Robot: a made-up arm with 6 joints.
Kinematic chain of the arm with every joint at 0, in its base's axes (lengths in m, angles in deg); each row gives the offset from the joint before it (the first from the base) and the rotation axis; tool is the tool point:
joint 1: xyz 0 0 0.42 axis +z
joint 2: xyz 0.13 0 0 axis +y
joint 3: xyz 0 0 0.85 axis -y
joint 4: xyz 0 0 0.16 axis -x
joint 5: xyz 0.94 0 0 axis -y
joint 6: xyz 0.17 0 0 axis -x
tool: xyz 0 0 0
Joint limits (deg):
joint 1: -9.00..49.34
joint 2: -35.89..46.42
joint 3: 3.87..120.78
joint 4: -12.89..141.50
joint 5: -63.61..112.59
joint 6: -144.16..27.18
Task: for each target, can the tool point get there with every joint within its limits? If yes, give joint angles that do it. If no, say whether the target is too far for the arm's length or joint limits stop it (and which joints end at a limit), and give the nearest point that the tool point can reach.
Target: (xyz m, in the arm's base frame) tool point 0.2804 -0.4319 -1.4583
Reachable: no: joint limits stop it (at a limit: joint 1, joint 2, joint 3, joint 5) | nearest point 1.4781 -0.2600 0.3265 | short by 2.156 m
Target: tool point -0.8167 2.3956 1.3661
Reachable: no: too far | nearest point 0.7084 1.0857 1.3661 | short by 2.010 m
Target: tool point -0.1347 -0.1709 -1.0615
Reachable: no: joint limits stop it (at a limit: joint 1, joint 2, joint 3, joint 5) | nearest point 1.4790 -0.2472 0.3253 | short by 2.129 m
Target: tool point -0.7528 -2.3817 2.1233
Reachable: no: too far | nearest point -0.7858 -1.0779 1.6143 | short by 1.400 m
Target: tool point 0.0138 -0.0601 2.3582
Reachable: yes | joints 19.94 -3.71 85.18 47.35 -29.32 -2.68
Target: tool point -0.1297 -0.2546 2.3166
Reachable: yes | joints 43.08 -7.67 88.63 94.57 -35.08 -45.65
